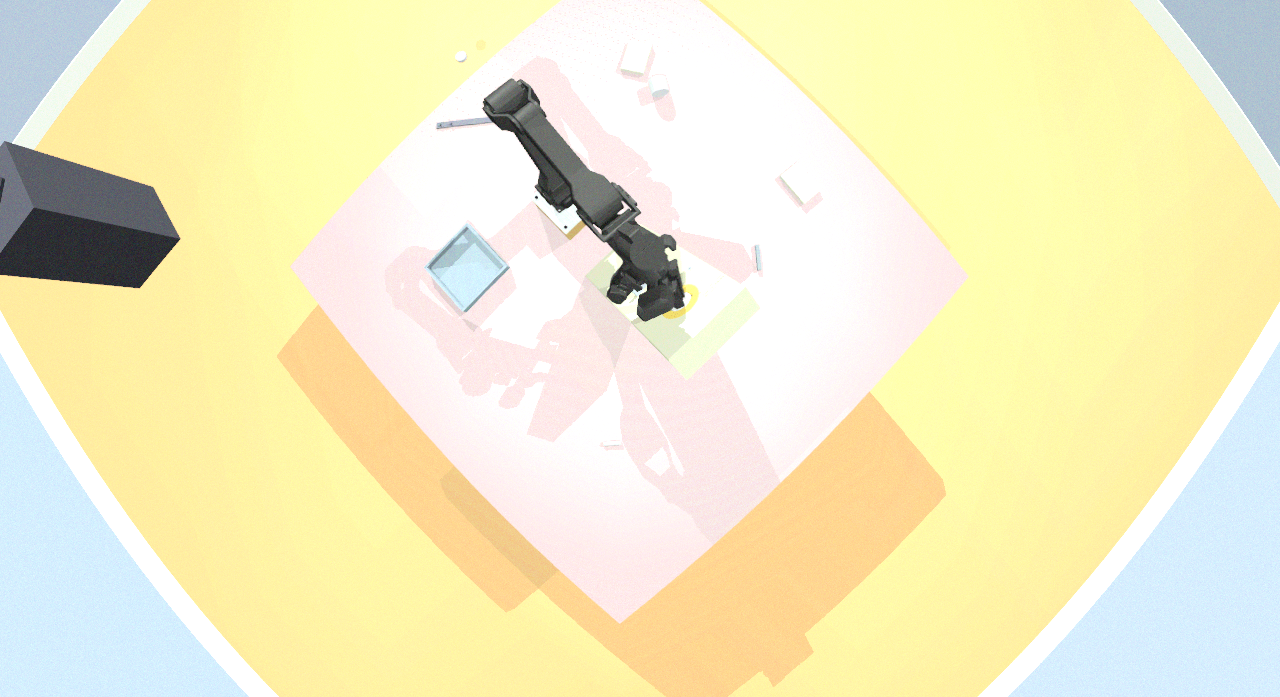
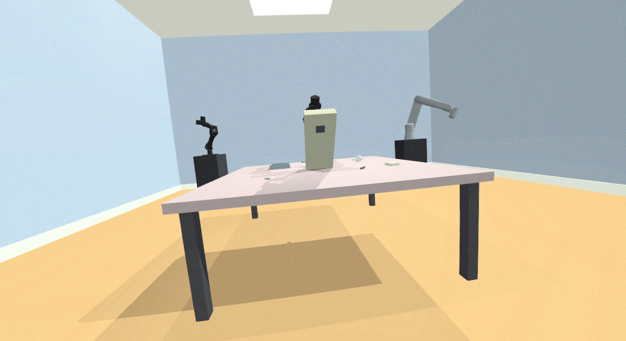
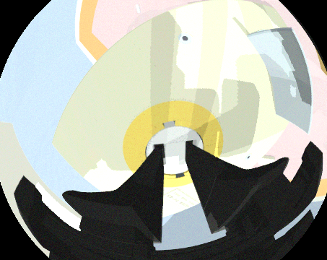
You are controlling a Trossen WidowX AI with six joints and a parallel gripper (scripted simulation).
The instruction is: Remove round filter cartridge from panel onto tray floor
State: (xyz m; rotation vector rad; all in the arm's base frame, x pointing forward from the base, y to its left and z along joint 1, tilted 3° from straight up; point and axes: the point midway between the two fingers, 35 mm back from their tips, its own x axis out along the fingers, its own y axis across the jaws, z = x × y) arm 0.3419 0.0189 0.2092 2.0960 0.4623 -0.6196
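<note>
Now: gripper tip 10 mm short of the round white filter cartridge and 10 mm above it. The rest, counted from my gripper tip: light blue tray (400 mm behind, 310 mm to the right, 270 mm below).
</note>
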